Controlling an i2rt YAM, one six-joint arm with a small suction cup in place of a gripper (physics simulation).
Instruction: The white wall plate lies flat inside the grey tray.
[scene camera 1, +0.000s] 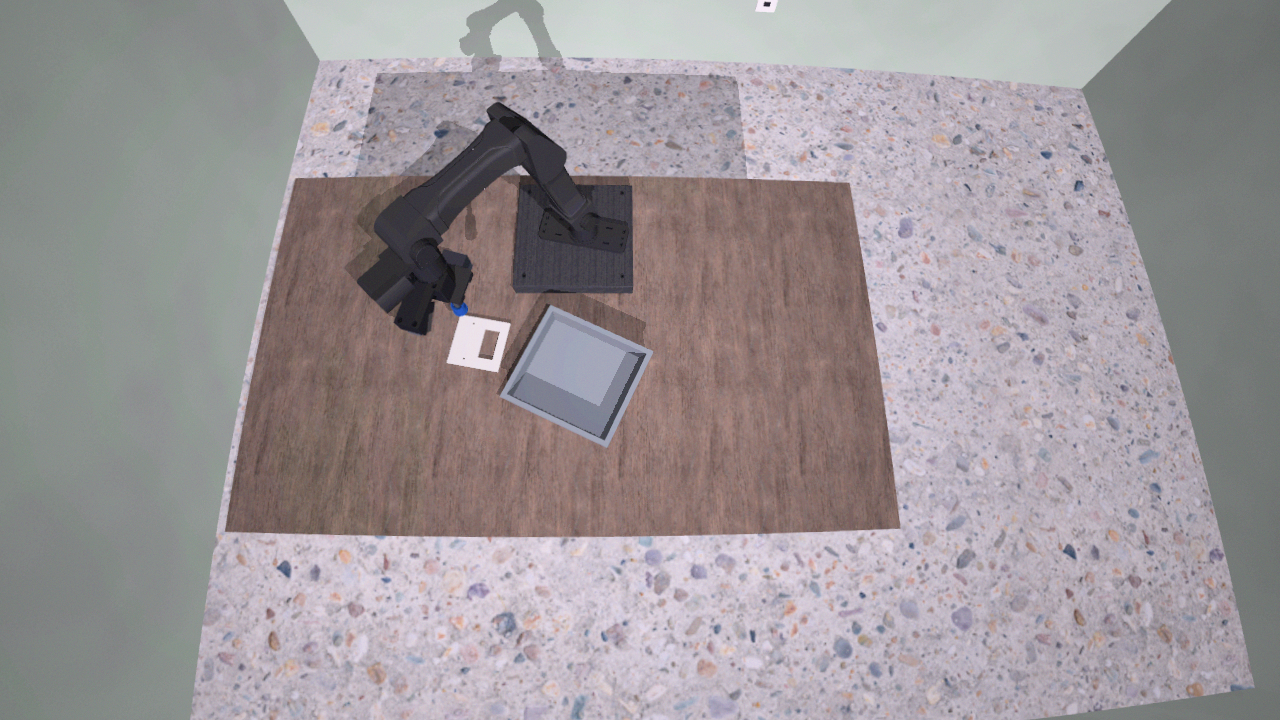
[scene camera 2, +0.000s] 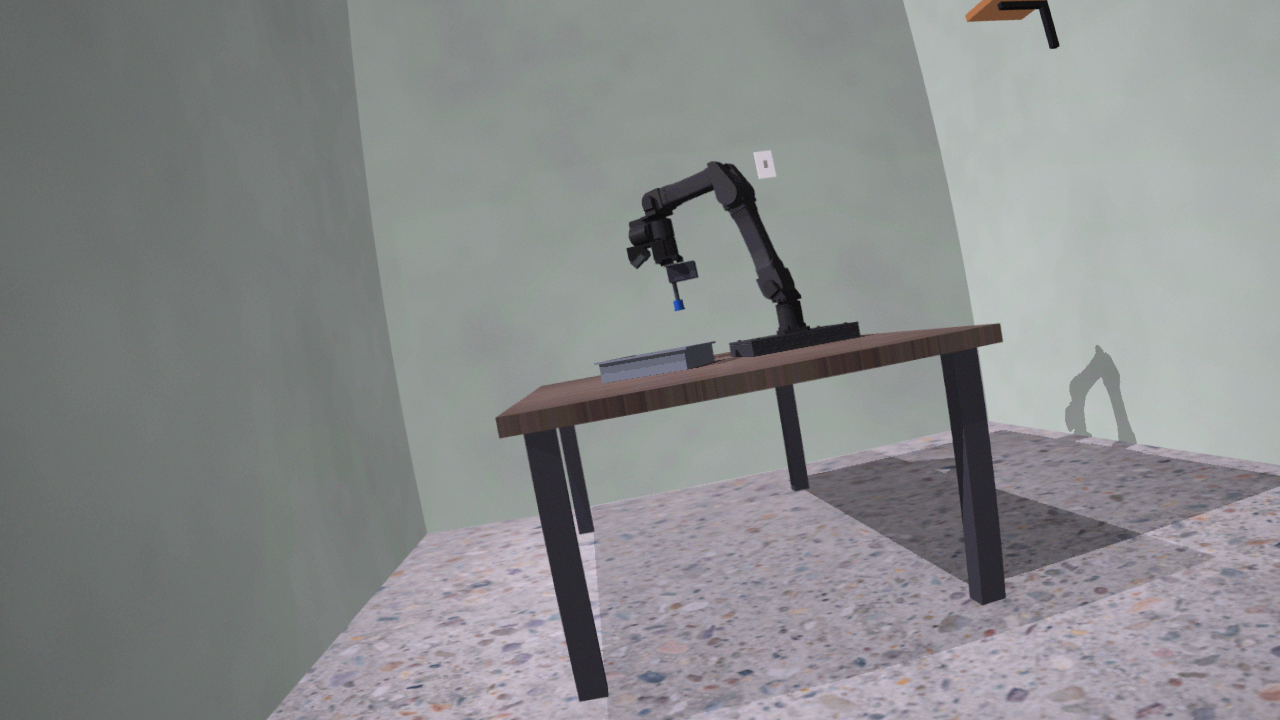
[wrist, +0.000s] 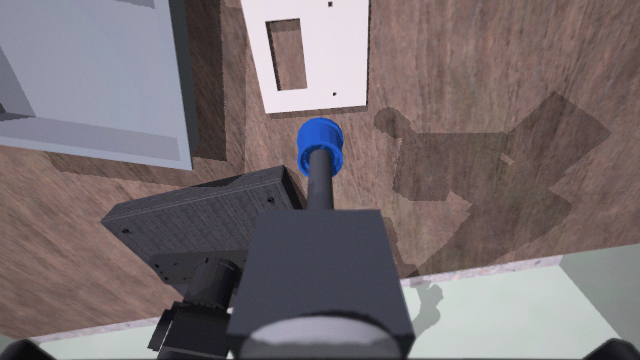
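Note:
The white wall plate (scene camera 1: 468, 343) (wrist: 335, 55) lies flat on the wooden table, beside the grey tray and outside it. It has a rectangular opening and small screw holes. The grey tray (scene camera 1: 577, 358) (scene camera 2: 657, 361) (wrist: 100, 75) stands on the table with nothing inside. My gripper, a blue suction cup (scene camera 1: 459, 309) (scene camera 2: 678, 305) (wrist: 320, 142), is open and holds nothing. It hangs above the table, close to the plate's edge in the wrist view and clear of it. The wall plate does not show in scene camera 2.
The dark base block (scene camera 1: 572, 273) (scene camera 2: 796, 340) (wrist: 200, 215) of the arm stands on the wooden table (scene camera 1: 760, 358) (scene camera 2: 760, 380), close behind the tray. The tray's raised walls stand next to the plate. A switch plate (scene camera 2: 764, 164) is on the wall.

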